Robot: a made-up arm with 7 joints. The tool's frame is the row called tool.
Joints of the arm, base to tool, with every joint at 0 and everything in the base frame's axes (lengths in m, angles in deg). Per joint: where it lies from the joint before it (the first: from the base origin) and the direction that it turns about. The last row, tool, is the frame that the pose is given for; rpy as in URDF.
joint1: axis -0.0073 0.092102 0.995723 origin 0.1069 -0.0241 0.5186
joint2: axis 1 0 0 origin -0.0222 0.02 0.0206
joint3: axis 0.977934 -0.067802 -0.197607 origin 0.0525 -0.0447 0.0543
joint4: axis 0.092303 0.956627 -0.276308 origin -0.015 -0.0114 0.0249
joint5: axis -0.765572 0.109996 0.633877 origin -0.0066 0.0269 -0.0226
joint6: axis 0 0 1 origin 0.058 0.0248 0.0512
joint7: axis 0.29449 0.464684 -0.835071 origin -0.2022 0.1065 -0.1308
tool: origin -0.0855 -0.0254 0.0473 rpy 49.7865 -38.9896 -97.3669
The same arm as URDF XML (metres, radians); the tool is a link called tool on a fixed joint. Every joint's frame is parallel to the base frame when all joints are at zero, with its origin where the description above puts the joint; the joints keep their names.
<robot name="arm">
  <joint name="joint1" type="continuous">
    <parent link="base"/>
    <child link="link1"/>
    <origin xyz="0.1069 -0.0241 0.5186"/>
    <axis xyz="-0.0073 0.092102 0.995723"/>
  </joint>
  <joint name="joint2" type="continuous">
    <parent link="link1"/>
    <child link="link2"/>
    <origin xyz="-0.0222 0.02 0.0206"/>
    <axis xyz="1 0 0"/>
  </joint>
  <joint name="joint3" type="continuous">
    <parent link="link2"/>
    <child link="link3"/>
    <origin xyz="0.0525 -0.0447 0.0543"/>
    <axis xyz="0.977934 -0.067802 -0.197607"/>
  </joint>
  <joint name="joint4" type="continuous">
    <parent link="link3"/>
    <child link="link4"/>
    <origin xyz="-0.015 -0.0114 0.0249"/>
    <axis xyz="0.092303 0.956627 -0.276308"/>
  </joint>
  <joint name="joint5" type="continuous">
    <parent link="link4"/>
    <child link="link5"/>
    <origin xyz="-0.0066 0.0269 -0.0226"/>
    <axis xyz="-0.765572 0.109996 0.633877"/>
  </joint>
  <joint name="joint6" type="continuous">
    <parent link="link5"/>
    <child link="link6"/>
    <origin xyz="0.058 0.0248 0.0512"/>
    <axis xyz="0 0 1"/>
  </joint>
  <joint name="joint7" type="continuous">
    <parent link="link6"/>
    <child link="link7"/>
    <origin xyz="-0.2022 0.1065 -0.1308"/>
    <axis xyz="0.29449 0.464684 -0.835071"/>
  </joint>
  <joint name="tool_fixed" type="fixed">
    <parent link="link7"/>
    <child link="tool"/>
    <origin xyz="-0.0855 -0.0254 0.0473" rpy="0.8689 -0.6805 -1.6994"/>
  </joint>
  <link name="base"/>
  <link name="link1"/>
  <link name="link2"/>
  <link name="link3"/>
  <link name="link4"/>
  <link name="link5"/>
  <link name="link6"/>
  <link name="link7"/>
  <link name="tool"/>
</robot>

